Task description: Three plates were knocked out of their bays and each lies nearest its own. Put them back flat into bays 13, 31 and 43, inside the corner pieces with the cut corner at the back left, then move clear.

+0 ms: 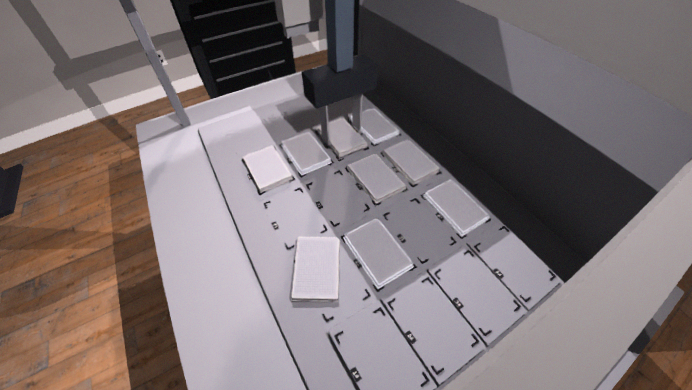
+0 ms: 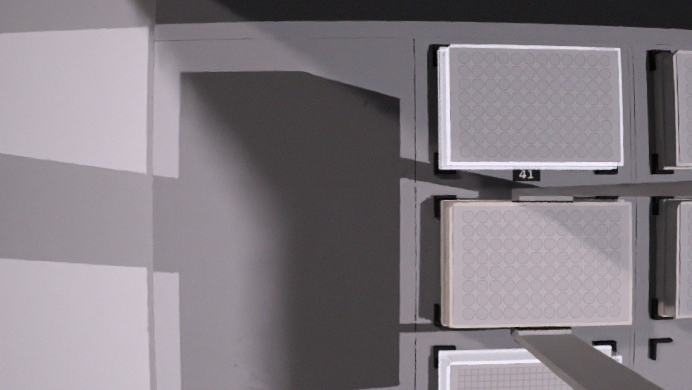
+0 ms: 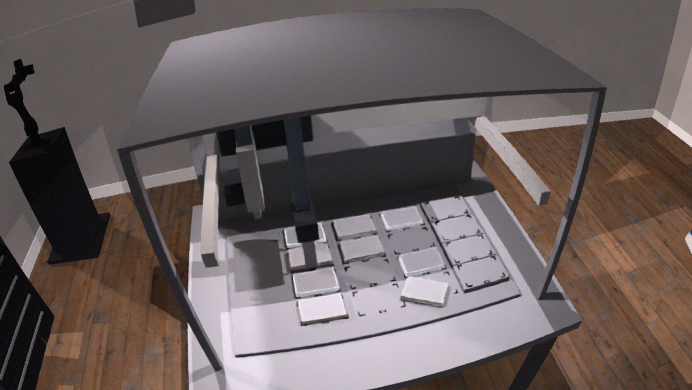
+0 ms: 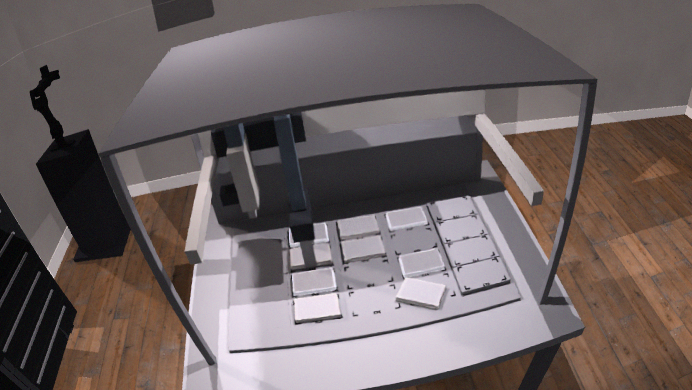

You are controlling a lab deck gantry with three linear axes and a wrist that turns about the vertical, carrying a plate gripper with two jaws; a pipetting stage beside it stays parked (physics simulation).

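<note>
The bay 31 plate is between the two jaws of my gripper. The jaws press its back and front edges. It is square to bay 31 and looks slightly raised over it; its cut corner is not clear. The bay 13 plate lies turned, across corner pieces of bay 13. The bay 43 plate looks flat and square in bay 43; its cut corner cannot be made out.
The bay 41 plate is close behind my rear jaw, and the bay 21 plate close in front. More plates stand in bays 11, 32, 42 and 23. The pipetting stage hangs to the left.
</note>
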